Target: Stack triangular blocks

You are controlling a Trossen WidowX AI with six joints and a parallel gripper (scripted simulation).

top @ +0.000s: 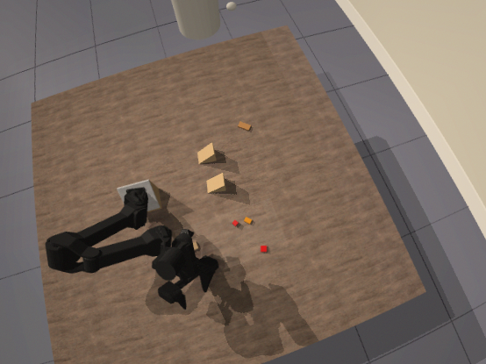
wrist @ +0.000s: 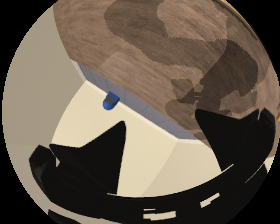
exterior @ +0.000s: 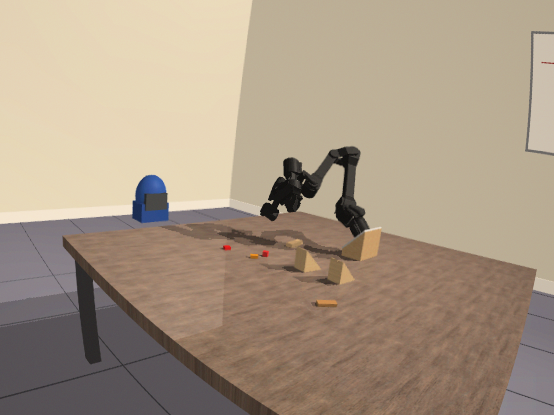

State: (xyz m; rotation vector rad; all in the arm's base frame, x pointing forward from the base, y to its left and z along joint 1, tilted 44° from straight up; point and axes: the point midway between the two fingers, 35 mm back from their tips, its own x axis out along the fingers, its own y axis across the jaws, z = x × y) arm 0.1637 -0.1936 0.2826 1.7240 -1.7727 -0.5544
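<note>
Now: gripper tip 100 mm short of the triangular block, 500 mm to the right of it and 90 mm above it. The rest, counted from my gripper tip: tan bar: 30 mm behind, 160 mm to the left, 100 mm below; small orange cube: 200 mm ahead, 230 mm to the left, 110 mm below.
</note>
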